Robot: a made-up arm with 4 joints.
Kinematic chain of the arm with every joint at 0, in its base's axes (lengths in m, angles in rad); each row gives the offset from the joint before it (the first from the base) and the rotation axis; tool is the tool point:
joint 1: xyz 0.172 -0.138 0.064 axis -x
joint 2: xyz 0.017 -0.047 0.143 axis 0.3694 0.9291 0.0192
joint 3: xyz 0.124 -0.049 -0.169 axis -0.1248 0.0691 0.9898
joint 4: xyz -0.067 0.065 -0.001 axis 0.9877 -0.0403 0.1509
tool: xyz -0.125 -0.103 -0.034
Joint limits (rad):
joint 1: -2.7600..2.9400
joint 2: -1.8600..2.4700
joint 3: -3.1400..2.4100
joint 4: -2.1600..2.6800
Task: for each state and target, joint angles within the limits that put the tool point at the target. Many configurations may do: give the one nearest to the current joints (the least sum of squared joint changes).
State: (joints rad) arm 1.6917 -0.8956 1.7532 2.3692
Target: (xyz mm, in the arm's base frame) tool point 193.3 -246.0 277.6
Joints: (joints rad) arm 1.4359 -0.5345 1.0779 2.5312
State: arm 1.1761 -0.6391 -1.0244 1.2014
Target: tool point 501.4 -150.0 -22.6
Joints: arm 0.7980 -0.1554 -1.6936 1.8642
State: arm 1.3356 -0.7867 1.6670 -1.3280
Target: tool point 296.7 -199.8 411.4
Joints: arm 0.7594 -0.6028 1.6775 -1.2577
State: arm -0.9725 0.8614 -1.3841 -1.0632
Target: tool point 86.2 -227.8 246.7
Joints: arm -0.9549 1.5001 -1.0492 -0.6065
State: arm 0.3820 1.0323 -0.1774 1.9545
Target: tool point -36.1 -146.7 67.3
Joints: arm 0.4277 0.6032 0.5376 2.4433
